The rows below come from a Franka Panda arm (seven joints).
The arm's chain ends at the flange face. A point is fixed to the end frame.
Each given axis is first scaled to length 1.
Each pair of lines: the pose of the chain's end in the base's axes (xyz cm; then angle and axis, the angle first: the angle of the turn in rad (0 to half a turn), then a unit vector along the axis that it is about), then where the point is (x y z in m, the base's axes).
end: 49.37, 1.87, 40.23, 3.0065, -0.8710, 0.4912, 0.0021
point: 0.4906 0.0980 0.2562
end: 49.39, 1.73, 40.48, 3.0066, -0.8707, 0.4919, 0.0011
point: 0.4911 0.0965 0.2587
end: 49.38, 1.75, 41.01, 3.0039, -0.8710, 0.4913, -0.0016
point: 0.4918 0.0966 0.2639
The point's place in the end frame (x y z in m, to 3 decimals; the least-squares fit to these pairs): -0.059 -0.021 0.154
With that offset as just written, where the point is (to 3 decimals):
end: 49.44, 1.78, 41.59, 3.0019, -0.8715, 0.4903, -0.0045
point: 0.493 0.097 0.270
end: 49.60, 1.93, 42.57, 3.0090, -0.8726, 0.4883, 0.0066
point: 0.491 0.099 0.280
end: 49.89, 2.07, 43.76, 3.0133, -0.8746, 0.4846, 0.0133
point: 0.491 0.101 0.292
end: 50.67, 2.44, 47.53, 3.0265, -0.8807, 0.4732, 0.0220
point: 0.494 0.104 0.330
